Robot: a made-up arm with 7 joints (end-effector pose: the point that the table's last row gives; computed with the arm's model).
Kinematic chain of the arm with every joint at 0, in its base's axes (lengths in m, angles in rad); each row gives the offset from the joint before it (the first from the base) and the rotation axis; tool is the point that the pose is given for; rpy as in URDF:
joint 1: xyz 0 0 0.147 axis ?
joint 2: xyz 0 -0.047 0.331 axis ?
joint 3: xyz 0 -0.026 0.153 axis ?
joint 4: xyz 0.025 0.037 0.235 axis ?
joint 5: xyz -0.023 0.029 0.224 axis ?
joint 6: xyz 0 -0.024 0.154 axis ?
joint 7: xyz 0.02 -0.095 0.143 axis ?
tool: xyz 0 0 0 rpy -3.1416 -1.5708 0
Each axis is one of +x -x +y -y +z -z.
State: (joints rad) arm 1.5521 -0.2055 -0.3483 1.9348 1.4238 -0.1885 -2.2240
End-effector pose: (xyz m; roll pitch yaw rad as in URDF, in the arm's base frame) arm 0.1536 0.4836 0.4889 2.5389 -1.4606 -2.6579
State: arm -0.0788 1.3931 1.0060 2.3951 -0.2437 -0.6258 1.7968
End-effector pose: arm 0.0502 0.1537 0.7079 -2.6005 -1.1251 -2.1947
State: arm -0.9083 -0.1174 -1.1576 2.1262 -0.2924 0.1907 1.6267
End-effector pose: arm -0.3253 -0.4801 0.6255 2.7089 -0.3696 2.7697
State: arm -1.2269 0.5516 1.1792 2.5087 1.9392 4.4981 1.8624
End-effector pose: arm 0.1193 0.2305 0.4869 0.4785 0.8277 -2.7682
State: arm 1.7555 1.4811 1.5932 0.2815 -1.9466 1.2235 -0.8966
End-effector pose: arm 0.1700 -0.8403 0.3243 -1.1448 0.2889 -2.9905
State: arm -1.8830 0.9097 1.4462 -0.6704 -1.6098 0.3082 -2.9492
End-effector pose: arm -0.2452 0.7600 0.7983 0.5387 0.0719 -1.1353
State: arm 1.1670 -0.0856 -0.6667 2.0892 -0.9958 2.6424 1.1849
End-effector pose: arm 0.3405 0.2281 0.8555 -1.3127 -1.1933 -0.4672
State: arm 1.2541 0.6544 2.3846 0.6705 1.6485 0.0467 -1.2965
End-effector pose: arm -0.3767 -0.6570 0.8393 2.8145 -1.2092 -0.6264
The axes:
joint 1: +z
joint 2: -y
joint 3: +z
joint 4: +y
joint 5: +z
joint 6: -y
joint 7: +x

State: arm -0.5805 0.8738 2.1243 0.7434 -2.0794 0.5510 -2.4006
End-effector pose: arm -0.6476 0.5306 0.7774 -0.4658 -0.0153 -0.3385
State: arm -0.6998 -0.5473 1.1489 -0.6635 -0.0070 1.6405 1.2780
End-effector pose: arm -0.0908 -0.4597 1.0312 0.3166 0.6129 -1.5084
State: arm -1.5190 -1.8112 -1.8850 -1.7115 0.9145 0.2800 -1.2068
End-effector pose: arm 0.4252 -0.3093 0.2603 3.0165 0.3285 1.5557
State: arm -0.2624 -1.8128 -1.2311 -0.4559 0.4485 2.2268 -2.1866
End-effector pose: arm 0.6405 -0.0992 0.4756 0.3494 1.1286 1.0016
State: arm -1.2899 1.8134 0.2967 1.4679 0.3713 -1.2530 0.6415
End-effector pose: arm -0.0426 0.3735 0.8199 3.1131 -0.6618 -1.5052
